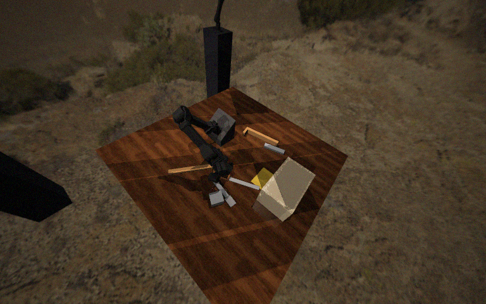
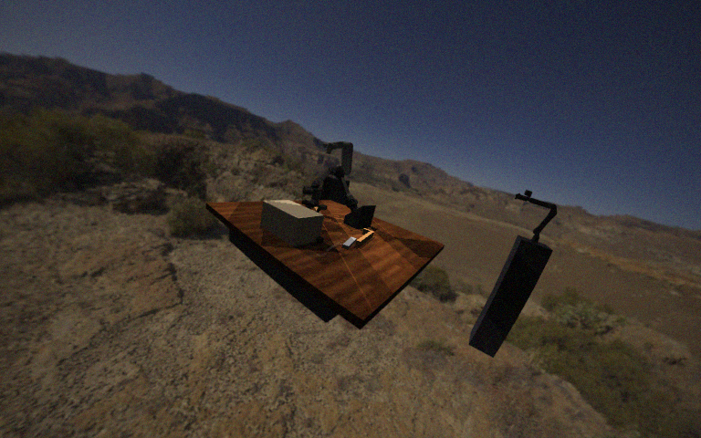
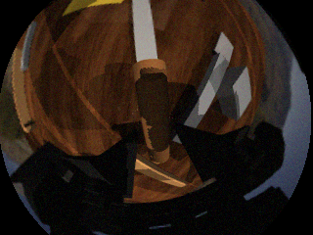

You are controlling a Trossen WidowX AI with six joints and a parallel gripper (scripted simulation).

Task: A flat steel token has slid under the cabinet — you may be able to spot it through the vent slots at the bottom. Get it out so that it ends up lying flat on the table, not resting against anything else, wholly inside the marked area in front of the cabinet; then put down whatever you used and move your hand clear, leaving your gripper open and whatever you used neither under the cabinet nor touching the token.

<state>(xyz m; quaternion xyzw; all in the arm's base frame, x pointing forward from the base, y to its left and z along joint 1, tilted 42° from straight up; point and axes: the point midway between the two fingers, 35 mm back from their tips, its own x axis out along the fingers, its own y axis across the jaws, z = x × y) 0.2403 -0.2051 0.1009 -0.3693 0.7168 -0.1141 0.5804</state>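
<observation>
Now: gripper tip 120 mm short of the grey scraper and 60 mm to the left of it. Round my gripper tip: steel token: 310 mm ahead, 150 mm to the left, 10 mm below; wooden stick: 150 mm behind, 80 mm to the right; grey block: 120 mm to the right, 110 mm ahead, 10 mm above.
</observation>
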